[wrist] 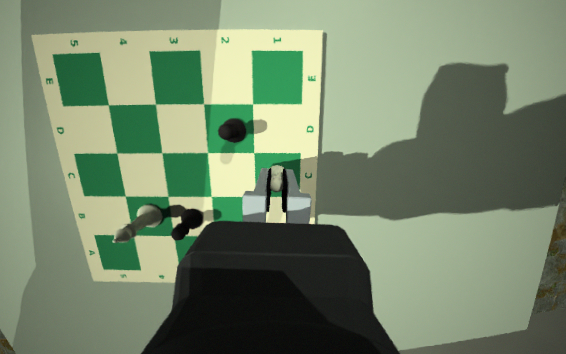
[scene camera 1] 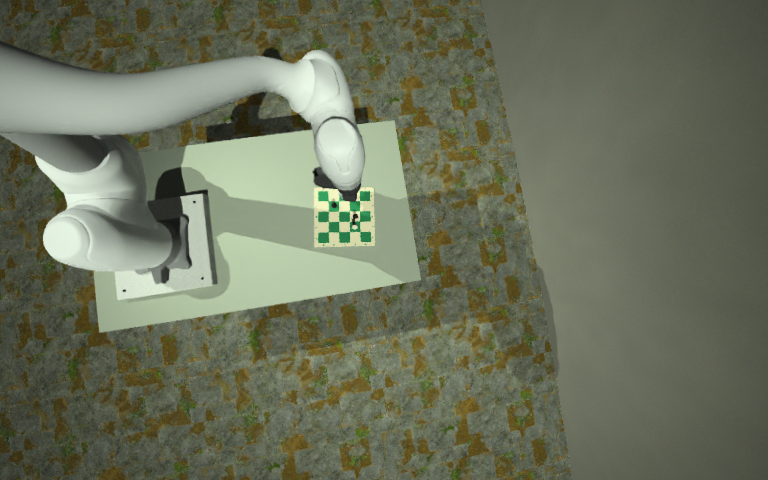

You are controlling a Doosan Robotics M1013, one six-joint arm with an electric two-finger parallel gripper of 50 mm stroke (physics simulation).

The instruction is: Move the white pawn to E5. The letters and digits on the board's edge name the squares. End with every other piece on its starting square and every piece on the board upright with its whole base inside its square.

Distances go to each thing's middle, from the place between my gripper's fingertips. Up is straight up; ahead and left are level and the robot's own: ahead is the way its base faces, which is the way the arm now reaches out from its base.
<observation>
My gripper is now 10 mm past the chessboard (scene camera 1: 332,226), 80 mm to the left of it and 10 mm above it.
</observation>
